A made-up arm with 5 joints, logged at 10 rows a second.
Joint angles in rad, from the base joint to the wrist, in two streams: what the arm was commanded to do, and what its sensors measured. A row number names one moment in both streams.
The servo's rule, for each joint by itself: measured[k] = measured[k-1] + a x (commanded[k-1-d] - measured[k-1]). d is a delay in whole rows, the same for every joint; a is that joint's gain. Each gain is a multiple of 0.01, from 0.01 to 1. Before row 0 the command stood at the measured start. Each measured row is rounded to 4 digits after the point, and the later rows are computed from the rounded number. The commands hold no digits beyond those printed.
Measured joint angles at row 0:
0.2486 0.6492 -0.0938 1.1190 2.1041
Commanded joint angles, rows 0 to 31:
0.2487 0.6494 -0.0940 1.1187 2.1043
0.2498 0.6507 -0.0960 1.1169 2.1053
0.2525 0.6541 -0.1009 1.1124 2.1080
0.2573 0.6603 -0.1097 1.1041 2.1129
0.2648 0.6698 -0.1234 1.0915 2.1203
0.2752 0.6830 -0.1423 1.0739 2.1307
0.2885 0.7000 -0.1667 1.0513 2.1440
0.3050 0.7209 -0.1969 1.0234 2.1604
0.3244 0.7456 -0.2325 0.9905 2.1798
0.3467 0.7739 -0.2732 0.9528 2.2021
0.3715 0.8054 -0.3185 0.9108 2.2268
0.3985 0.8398 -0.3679 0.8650 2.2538
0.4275 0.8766 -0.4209 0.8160 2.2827
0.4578 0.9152 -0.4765 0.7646 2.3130
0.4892 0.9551 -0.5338 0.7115 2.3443
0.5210 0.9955 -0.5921 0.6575 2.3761
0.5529 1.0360 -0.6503 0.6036 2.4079
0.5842 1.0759 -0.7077 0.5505 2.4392
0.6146 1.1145 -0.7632 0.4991 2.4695
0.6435 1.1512 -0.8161 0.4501 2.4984
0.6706 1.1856 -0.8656 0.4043 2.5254
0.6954 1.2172 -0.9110 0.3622 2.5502
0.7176 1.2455 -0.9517 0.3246 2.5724
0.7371 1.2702 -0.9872 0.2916 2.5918
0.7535 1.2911 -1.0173 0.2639 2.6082
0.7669 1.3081 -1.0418 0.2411 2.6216
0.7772 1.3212 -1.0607 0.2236 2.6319
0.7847 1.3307 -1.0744 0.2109 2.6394
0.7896 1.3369 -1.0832 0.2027 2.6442
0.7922 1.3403 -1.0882 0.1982 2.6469
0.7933 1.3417 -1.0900 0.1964 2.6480
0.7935 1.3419 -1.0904 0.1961 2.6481
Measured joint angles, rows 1 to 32:
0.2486 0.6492 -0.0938 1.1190 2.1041
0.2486 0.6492 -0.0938 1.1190 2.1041
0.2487 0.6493 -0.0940 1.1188 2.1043
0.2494 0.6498 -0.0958 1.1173 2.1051
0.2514 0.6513 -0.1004 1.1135 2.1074
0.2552 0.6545 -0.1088 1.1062 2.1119
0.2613 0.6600 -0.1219 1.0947 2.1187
0.2702 0.6683 -0.1403 1.0785 2.1284
0.2819 0.6797 -0.1641 1.0573 2.1410
0.2967 0.6945 -0.1936 1.0309 2.1567
0.3144 0.7129 -0.2286 0.9994 2.1754
0.3351 0.7349 -0.2687 0.9631 2.1970
0.3584 0.7603 -0.3135 0.9223 2.2211
0.3841 0.7889 -0.3625 0.8776 2.2476
0.4119 0.8205 -0.4151 0.8296 2.2760
0.4413 0.8546 -0.4704 0.7789 2.3060
0.4720 0.8908 -0.5275 0.7263 2.3370
0.5034 0.9285 -0.5856 0.6726 2.3687
0.5351 0.9672 -0.6438 0.6188 2.4005
0.5665 1.0063 -0.7013 0.5655 2.4318
0.5973 1.0453 -0.7570 0.5137 2.4623
0.6269 1.0834 -0.8102 0.4641 2.4915
0.6549 1.1202 -0.8601 0.4175 2.5190
0.6808 1.1551 -0.9059 0.3744 2.5443
0.7044 1.1876 -0.9471 0.3356 2.5671
0.7253 1.2173 -0.9832 0.3013 2.5871
0.7433 1.2439 -1.0139 0.2721 2.6042
0.7584 1.2670 -1.0390 0.2479 2.6183
0.7704 1.2865 -1.0585 0.2289 2.6293
0.7796 1.3024 -1.0728 0.2149 2.6375
0.7860 1.3148 -1.0822 0.2054 2.6429
0.7900 1.3240 -1.0876 0.1998 2.6461
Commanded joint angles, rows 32 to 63:
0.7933 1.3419 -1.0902 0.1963 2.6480
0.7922 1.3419 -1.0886 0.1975 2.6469
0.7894 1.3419 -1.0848 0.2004 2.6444
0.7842 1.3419 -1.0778 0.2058 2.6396
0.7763 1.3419 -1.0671 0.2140 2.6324
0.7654 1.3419 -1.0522 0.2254 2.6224
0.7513 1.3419 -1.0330 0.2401 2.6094
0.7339 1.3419 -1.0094 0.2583 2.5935
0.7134 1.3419 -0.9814 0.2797 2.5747
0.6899 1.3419 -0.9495 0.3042 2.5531
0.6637 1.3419 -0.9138 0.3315 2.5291
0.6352 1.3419 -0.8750 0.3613 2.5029
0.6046 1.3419 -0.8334 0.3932 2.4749
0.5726 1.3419 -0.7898 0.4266 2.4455
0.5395 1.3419 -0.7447 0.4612 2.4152
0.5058 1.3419 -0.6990 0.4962 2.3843
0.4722 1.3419 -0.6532 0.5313 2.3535
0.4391 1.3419 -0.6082 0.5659 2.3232
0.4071 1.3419 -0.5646 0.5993 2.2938
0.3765 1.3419 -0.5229 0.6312 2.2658
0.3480 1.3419 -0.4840 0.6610 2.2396
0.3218 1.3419 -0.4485 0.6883 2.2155
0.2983 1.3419 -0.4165 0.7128 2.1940
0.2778 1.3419 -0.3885 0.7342 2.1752
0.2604 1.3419 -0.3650 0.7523 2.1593
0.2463 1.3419 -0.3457 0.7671 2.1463
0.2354 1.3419 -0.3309 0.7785 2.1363
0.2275 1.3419 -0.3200 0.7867 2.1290
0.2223 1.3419 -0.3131 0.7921 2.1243
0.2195 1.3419 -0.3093 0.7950 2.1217
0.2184 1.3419 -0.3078 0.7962 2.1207
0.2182 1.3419 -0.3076 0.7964 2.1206
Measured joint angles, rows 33 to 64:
0.7921 1.3304 -1.0898 0.1971 2.6476
0.7930 1.3345 -1.0903 0.1963 2.6480
0.7932 1.3372 -1.0902 0.1963 2.6480
0.7926 1.3389 -1.0888 0.1972 2.6471
0.7906 1.3400 -1.0852 0.1997 2.6449
0.7865 1.3407 -1.0785 0.2045 2.6406
0.7800 1.3411 -1.0682 0.2119 2.6340
0.7707 1.3414 -1.0538 0.2224 2.6246
0.7583 1.3416 -1.0351 0.2362 2.6123
0.7427 1.3417 -1.0120 0.2534 2.5971
0.7239 1.3418 -0.9845 0.2739 2.5790
0.7021 1.3418 -0.9530 0.2975 2.5580
0.6775 1.3418 -0.9177 0.3240 2.5346
0.6504 1.3418 -0.8793 0.3531 2.5089
0.6211 1.3418 -0.8380 0.3844 2.4814
0.5901 1.3418 -0.7946 0.4173 2.4523
0.5577 1.3418 -0.7497 0.4515 2.4222
0.5245 1.3418 -0.7041 0.4864 2.3915
0.4910 1.3418 -0.6583 0.5214 2.3607
0.4578 1.3418 -0.6132 0.5561 2.3303
0.4254 1.3418 -0.5695 0.5898 2.3007
0.3941 1.3418 -0.5276 0.6221 2.2724
0.3646 1.3418 -0.4884 0.6524 2.2458
0.3372 1.3418 -0.4525 0.6804 2.2213
0.3123 1.3418 -0.4201 0.7057 2.1992
0.2902 1.3418 -0.3917 0.7279 2.1798
0.2711 1.3418 -0.3677 0.7469 2.1632
0.2552 1.3418 -0.3479 0.7627 2.1495
0.2425 1.3418 -0.3326 0.7750 2.1388
0.2329 1.3418 -0.3213 0.7841 2.1309
0.2261 1.3418 -0.3139 0.7903 2.1256
0.2219 1.3418 -0.3098 0.7940 2.1224

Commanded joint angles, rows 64 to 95:
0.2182 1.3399 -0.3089 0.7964 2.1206
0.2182 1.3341 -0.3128 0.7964 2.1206
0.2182 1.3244 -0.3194 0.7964 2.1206
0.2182 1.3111 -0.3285 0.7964 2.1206
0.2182 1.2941 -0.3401 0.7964 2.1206
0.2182 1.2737 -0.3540 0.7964 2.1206
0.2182 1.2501 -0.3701 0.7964 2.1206
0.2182 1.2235 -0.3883 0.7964 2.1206
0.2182 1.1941 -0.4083 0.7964 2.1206
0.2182 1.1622 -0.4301 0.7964 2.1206
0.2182 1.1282 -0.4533 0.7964 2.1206
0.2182 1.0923 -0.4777 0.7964 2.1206
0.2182 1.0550 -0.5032 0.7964 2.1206
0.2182 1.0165 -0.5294 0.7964 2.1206
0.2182 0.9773 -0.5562 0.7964 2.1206
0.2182 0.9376 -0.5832 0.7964 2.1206
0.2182 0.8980 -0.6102 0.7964 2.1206
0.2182 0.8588 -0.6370 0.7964 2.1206
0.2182 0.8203 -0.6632 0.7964 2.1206
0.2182 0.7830 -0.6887 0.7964 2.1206
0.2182 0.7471 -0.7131 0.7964 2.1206
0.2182 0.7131 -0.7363 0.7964 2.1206
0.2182 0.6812 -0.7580 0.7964 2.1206
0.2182 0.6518 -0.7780 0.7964 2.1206
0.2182 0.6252 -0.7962 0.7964 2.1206
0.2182 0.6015 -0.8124 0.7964 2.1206
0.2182 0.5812 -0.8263 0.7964 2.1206
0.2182 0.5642 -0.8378 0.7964 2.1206
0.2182 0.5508 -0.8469 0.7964 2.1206
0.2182 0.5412 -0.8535 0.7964 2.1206
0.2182 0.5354 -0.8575 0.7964 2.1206
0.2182 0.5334 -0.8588 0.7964 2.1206
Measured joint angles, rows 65 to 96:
0.2197 1.3418 -0.3080 0.7957 2.1210
0.2187 1.3418 -0.3076 0.7962 2.1207
0.2184 1.3411 -0.3088 0.7964 2.1206
0.2183 1.3386 -0.3124 0.7964 2.1206
0.2182 1.3335 -0.3187 0.7964 2.1206
0.2182 1.3254 -0.3275 0.7964 2.1206
0.2182 1.3141 -0.3388 0.7964 2.1206
0.2182 1.2996 -0.3525 0.7964 2.1206
0.2182 1.2818 -0.3683 0.7964 2.1206
0.2182 1.2608 -0.3863 0.7964 2.1206
0.2182 1.2368 -0.4061 0.7964 2.1206
0.2182 1.2099 -0.4277 0.7964 2.1206
0.2182 1.1805 -0.4507 0.7964 2.1206
0.2182 1.1487 -0.4750 0.7964 2.1206
0.2182 1.1150 -0.5004 0.7964 2.1206
0.2182 1.0795 -0.5265 0.7964 2.1206
0.2182 1.0427 -0.5532 0.7964 2.1206
0.2182 1.0049 -0.5802 0.7964 2.1206
0.2182 0.9664 -0.6072 0.7964 2.1206
0.2182 0.9277 -0.6340 0.7964 2.1206
0.2182 0.8890 -0.6603 0.7964 2.1206
0.2182 0.8508 -0.6859 0.7964 2.1206
0.2182 0.8135 -0.7104 0.7964 2.1206
0.2182 0.7774 -0.7337 0.7964 2.1206
0.2182 0.7428 -0.7556 0.7964 2.1206
0.2182 0.7100 -0.7758 0.7964 2.1206
0.2182 0.6795 -0.7942 0.7964 2.1206
0.2182 0.6514 -0.8106 0.7964 2.1206
0.2182 0.6261 -0.8247 0.7964 2.1206
0.2182 0.6038 -0.8365 0.7964 2.1206
0.2182 0.5847 -0.8459 0.7964 2.1206
0.2182 0.5690 -0.8527 0.7964 2.1206

